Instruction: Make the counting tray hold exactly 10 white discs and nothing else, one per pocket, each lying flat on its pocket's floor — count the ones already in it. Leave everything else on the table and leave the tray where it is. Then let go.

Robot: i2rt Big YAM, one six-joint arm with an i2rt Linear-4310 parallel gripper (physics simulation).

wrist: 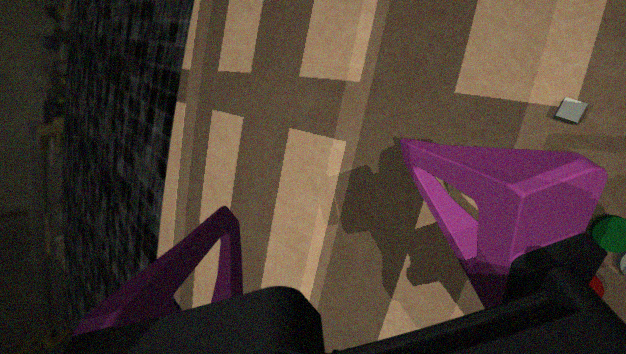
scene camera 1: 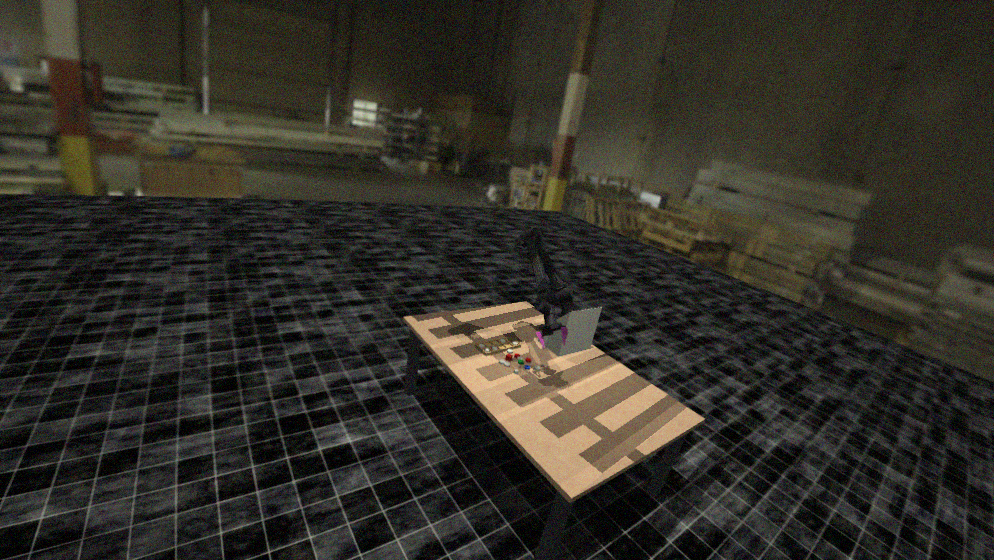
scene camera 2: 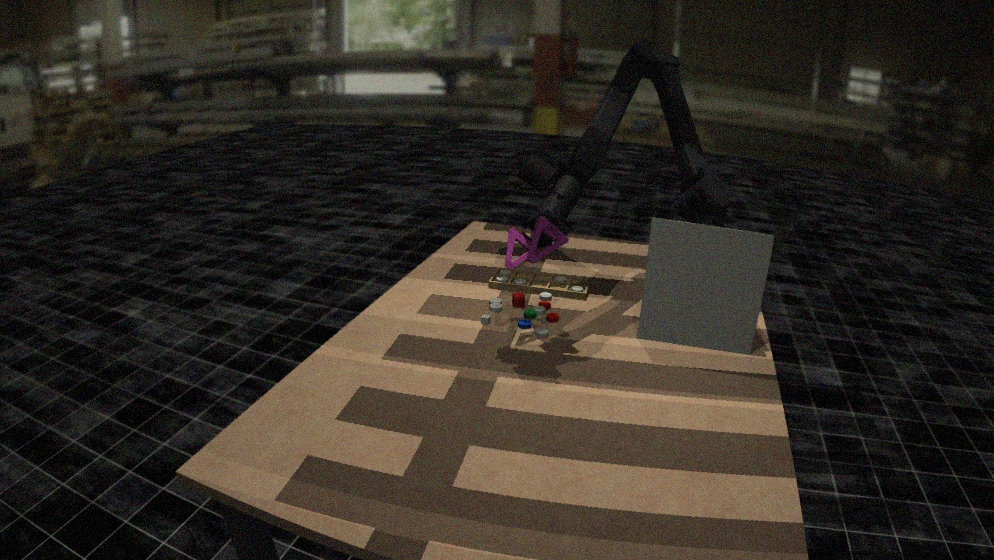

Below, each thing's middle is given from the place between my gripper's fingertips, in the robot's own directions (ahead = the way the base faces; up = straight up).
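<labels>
Counting tray (scene camera 2: 536, 282): 34 cm to the right of my hand, 18 cm below it, 1 cm behind it.
</labels>
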